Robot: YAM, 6 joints.
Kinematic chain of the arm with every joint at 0, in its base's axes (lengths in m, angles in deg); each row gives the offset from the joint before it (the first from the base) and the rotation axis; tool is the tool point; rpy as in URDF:
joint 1: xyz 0 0 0.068 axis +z
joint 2: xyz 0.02 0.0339 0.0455 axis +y
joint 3: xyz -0.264 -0.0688 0 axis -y
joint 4: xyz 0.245 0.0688 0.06 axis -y
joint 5: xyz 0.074 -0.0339 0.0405 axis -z
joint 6: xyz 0.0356 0 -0.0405 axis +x
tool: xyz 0 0 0 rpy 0 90 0
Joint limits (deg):
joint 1: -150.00..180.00
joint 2: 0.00..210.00
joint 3: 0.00..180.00
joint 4: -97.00..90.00
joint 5: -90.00..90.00
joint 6: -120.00..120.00
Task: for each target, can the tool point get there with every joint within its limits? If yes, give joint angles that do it. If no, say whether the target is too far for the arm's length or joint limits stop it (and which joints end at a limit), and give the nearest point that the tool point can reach.
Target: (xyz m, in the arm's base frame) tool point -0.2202 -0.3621 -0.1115
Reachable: yes | joints -120.23 176.20 125.29 -73.06 12.88 -6.26
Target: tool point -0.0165 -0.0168 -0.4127
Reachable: no: joint limits stop it (at a limit: joint 2) | nearest point -0.0485 -0.0494 -0.3327 | short by 0.092 m
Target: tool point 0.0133 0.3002 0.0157
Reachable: yes | joints 94.04 133.67 34.93 71.91 75.16 -87.95
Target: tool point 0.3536 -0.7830 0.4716
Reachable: no: too far | nearest point 0.2451 -0.5428 0.3591 | short by 0.287 m
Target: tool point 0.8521 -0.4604 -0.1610
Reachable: no: too far | nearest point 0.5465 -0.2953 -0.0605 | short by 0.362 m
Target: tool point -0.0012 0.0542 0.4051
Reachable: yes | joints 92.95 23.89 28.99 65.25 2.63 -73.47
